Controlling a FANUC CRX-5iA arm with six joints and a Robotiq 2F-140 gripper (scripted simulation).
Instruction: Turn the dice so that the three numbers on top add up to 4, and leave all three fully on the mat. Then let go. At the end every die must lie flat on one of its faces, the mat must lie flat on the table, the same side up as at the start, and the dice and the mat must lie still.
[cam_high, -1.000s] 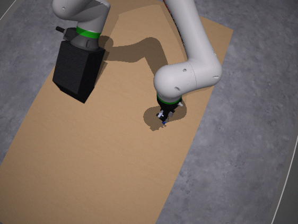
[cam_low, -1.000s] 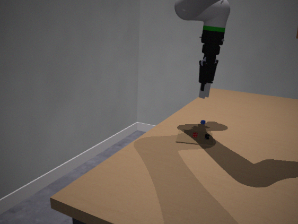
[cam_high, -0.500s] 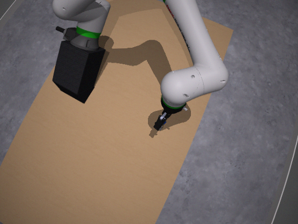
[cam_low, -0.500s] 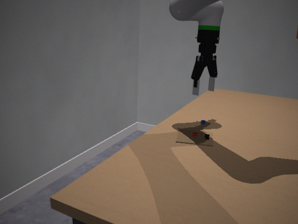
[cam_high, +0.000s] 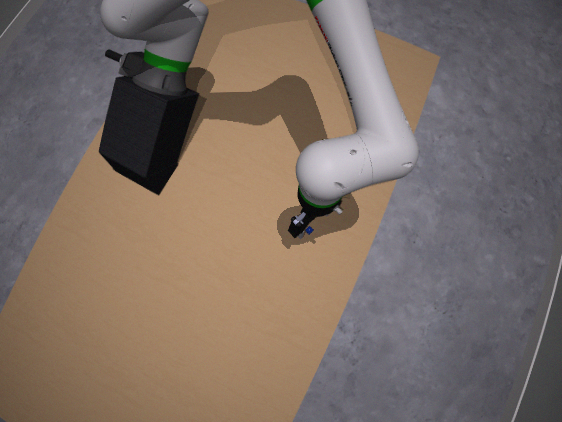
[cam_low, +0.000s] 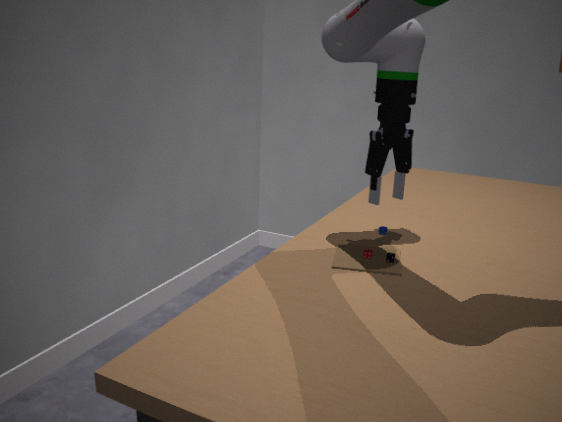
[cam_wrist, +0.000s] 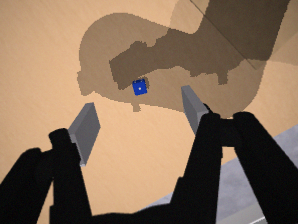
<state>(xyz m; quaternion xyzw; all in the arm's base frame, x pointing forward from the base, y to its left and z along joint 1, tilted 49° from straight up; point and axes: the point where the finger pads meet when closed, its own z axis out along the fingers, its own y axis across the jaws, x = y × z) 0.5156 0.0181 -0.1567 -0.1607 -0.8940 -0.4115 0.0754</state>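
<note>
Right now the blue die is 100 mm below my hand. From my hand the other things lie so: red die (180 mm to the left, 100 mm below, 30 mm behind); black die (180 mm to the left, 100 mm below, 80 mm behind); tan mat (180 mm to the left, 110 mm below, 30 mm behind).
</note>
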